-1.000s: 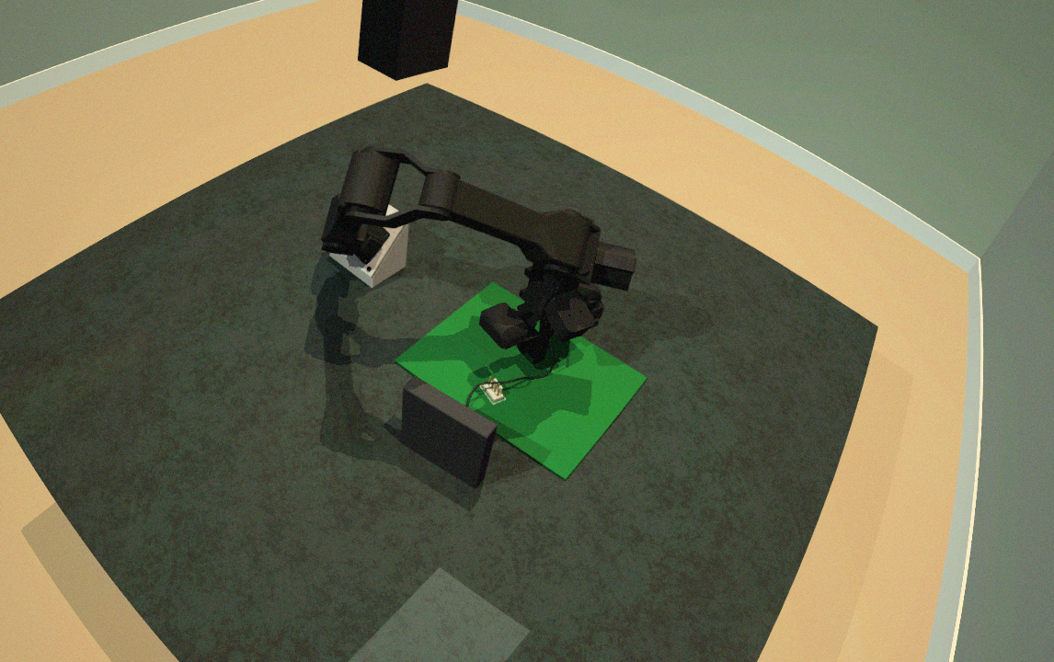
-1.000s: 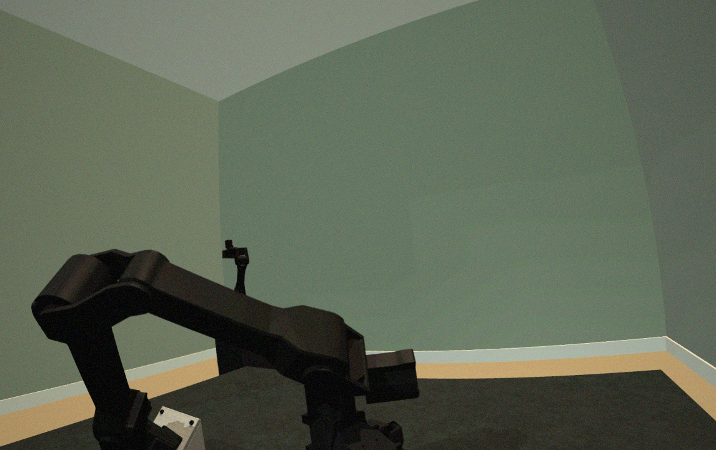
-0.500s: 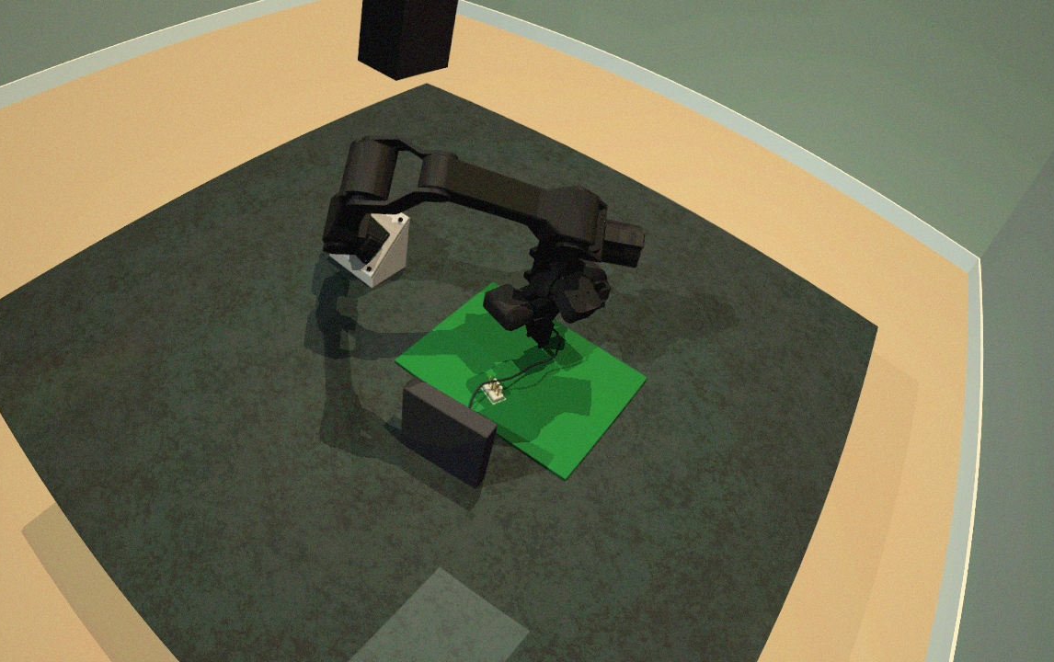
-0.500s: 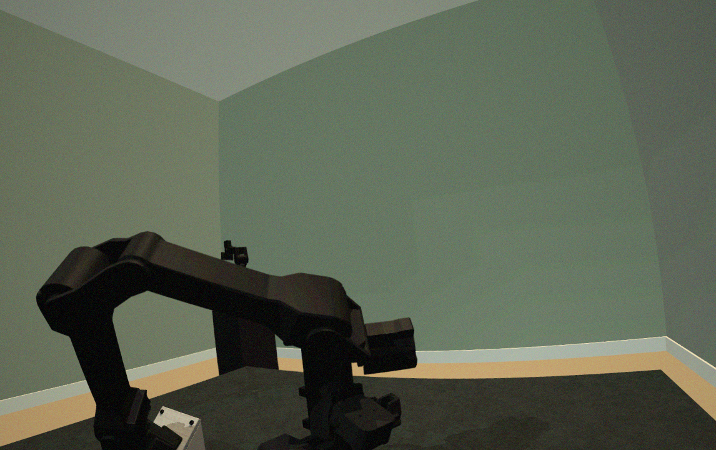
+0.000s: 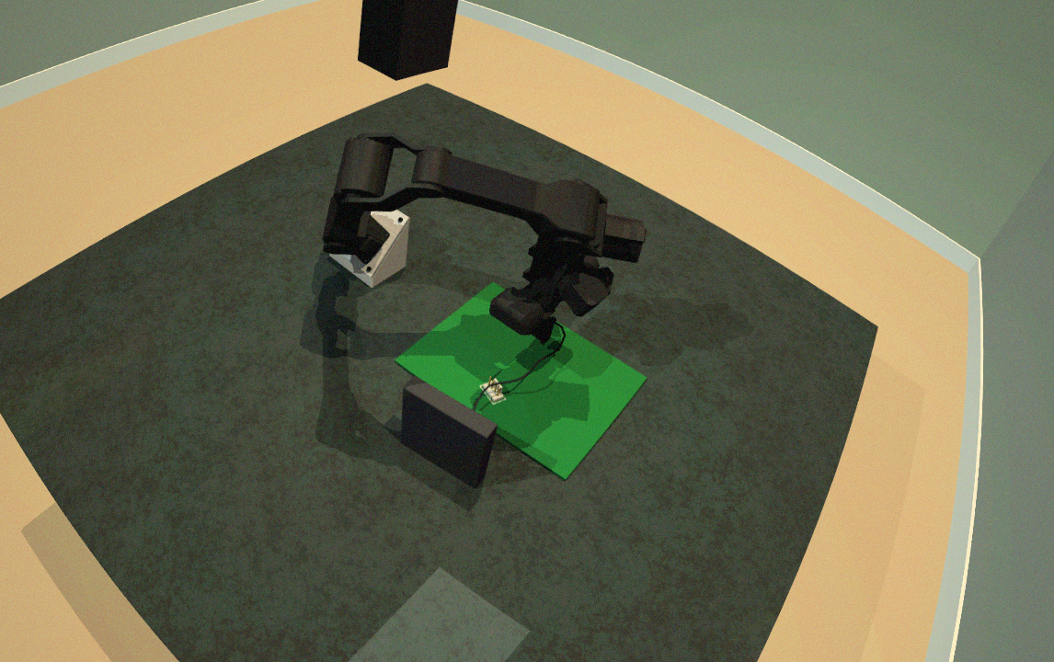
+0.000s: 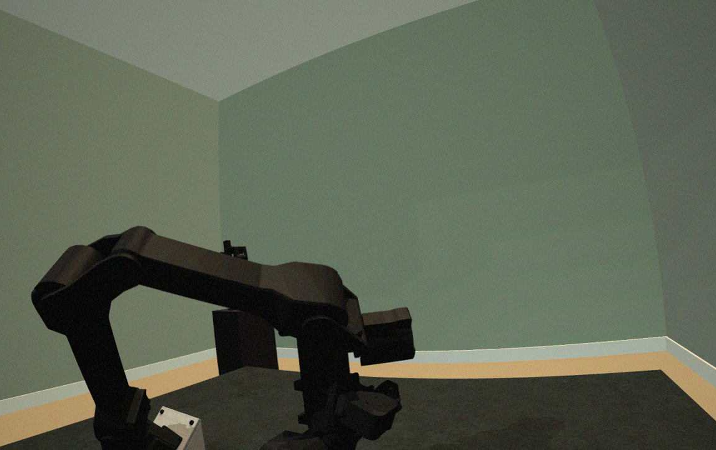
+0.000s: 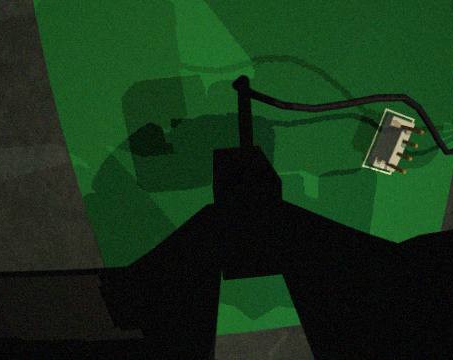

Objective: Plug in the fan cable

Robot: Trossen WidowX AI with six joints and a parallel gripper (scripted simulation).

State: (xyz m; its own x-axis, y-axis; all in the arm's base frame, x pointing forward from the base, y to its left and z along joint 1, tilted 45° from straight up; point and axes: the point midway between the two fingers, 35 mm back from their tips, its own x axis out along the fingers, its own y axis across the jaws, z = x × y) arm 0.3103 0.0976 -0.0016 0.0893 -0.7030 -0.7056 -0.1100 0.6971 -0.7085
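The pale four-pin header is 2 cm ahead of my gripper tip, 9 cm to the right of it and 6 cm below it. Round my gripper tip: black fan plug (1 cm ahead, 1 cm above); then dark fan block (5 cm ahead, 22 cm to the right); then green board (2 cm ahead, 3 cm to the right, 8 cm below).
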